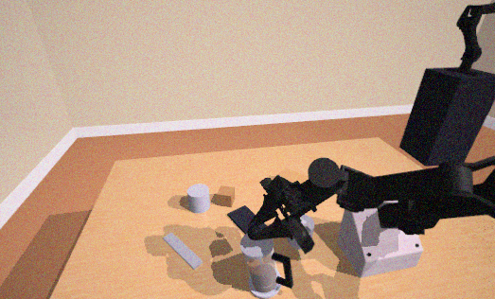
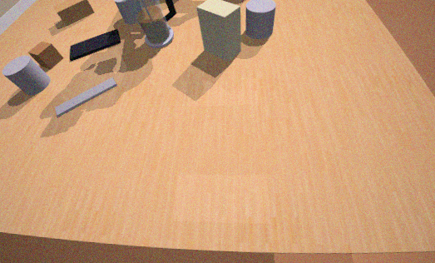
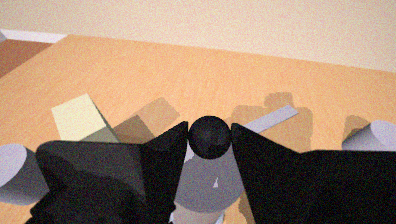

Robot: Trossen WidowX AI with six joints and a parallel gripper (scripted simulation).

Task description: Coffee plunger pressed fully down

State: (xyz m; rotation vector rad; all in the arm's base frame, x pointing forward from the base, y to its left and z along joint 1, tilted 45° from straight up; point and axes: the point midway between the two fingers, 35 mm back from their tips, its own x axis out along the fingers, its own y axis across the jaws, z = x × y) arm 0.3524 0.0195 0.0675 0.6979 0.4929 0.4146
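My gripper tip is 90 mm above the glass coffee press, 40 mm past it and 10 mm to the right of it. From my gripper tip the other things lie so: white bar (180 mm below, 180 mm ahead, 130 mm to the right); brown cube (320 mm to the right, 160 mm below, 40 mm ahead); black slab (210 mm to the right, 180 mm below, 30 mm behind).
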